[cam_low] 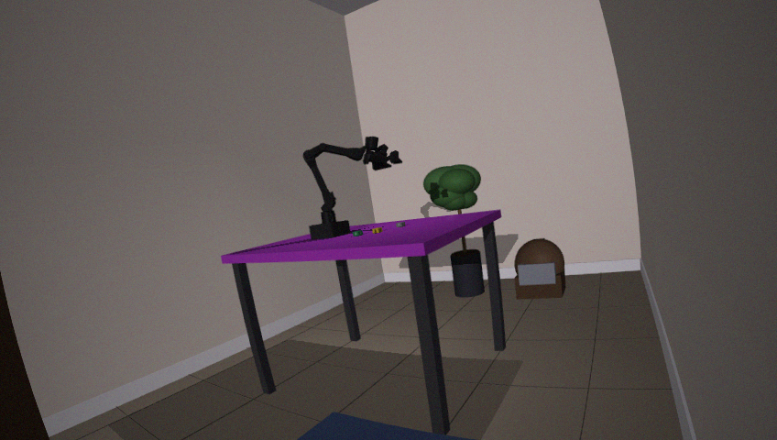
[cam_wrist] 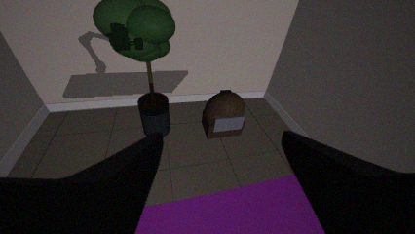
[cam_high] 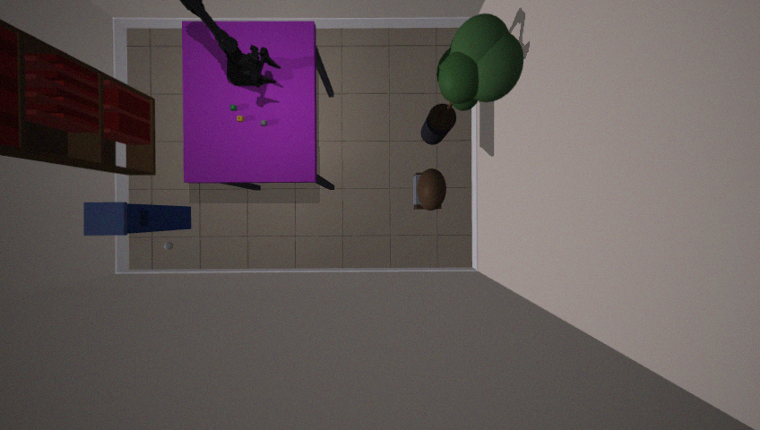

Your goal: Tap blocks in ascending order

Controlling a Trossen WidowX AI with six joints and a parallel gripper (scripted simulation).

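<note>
Now: the green block 46 cm to the right of my gripper tip, 31 cm below it and 4 cm behind it. From my gripper tip the other things lie so: grey block marked 7: 31 cm below, 26 cm to the right, 8 cm ahead; then yellow block marked 6: 42 cm to the right, 31 cm below, 4 cm ahead.
</note>
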